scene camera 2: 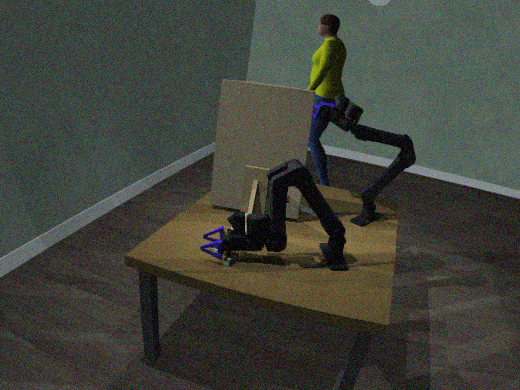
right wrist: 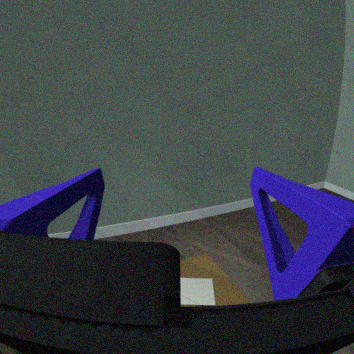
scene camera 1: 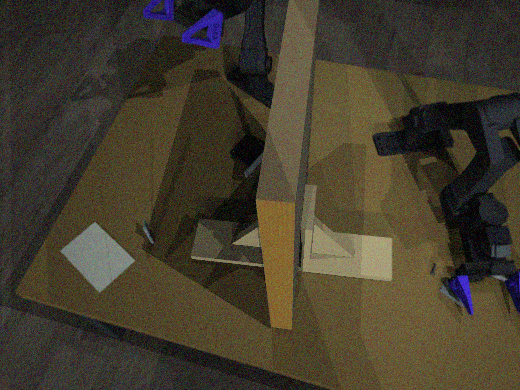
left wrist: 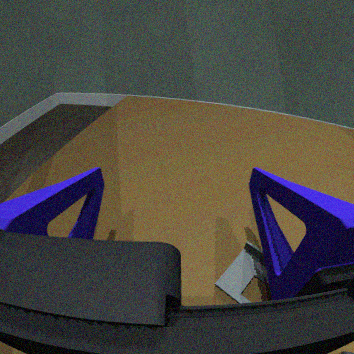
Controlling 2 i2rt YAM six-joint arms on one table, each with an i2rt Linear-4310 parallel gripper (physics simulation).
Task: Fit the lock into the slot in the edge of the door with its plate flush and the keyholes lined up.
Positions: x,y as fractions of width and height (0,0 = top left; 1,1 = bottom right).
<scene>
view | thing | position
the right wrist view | my right gripper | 0.50,0.50
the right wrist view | white square sheet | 0.56,0.82
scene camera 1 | my right gripper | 0.31,0.07
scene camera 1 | white square sheet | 0.19,0.66
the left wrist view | my left gripper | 0.50,0.50
</scene>
